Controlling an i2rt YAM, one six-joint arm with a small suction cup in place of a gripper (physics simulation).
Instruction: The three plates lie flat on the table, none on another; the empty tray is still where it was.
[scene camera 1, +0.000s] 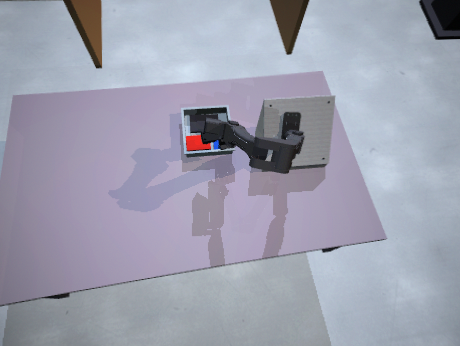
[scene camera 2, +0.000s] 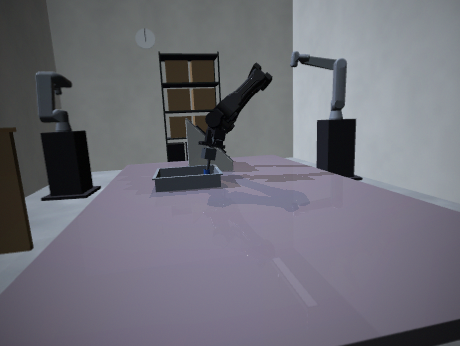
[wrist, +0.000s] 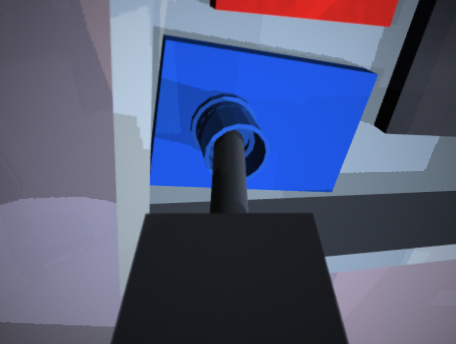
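A grey tray stands on the table and holds three plates. The red plate and the dark plate lie apart from the blue plate, which lies in a tray corner. My blue suction cup is down inside the tray, against the top of the blue plate, off its centre, and shut on it. The arm hides the cup and part of the blue plate in scene camera 1. The tray wall hides the plates in scene camera 2.
A grey slanted block stands beside the tray, under the arm. The pink table has its edge beyond the block. A shelf rack and two other arms on black pedestals stand beyond the table.
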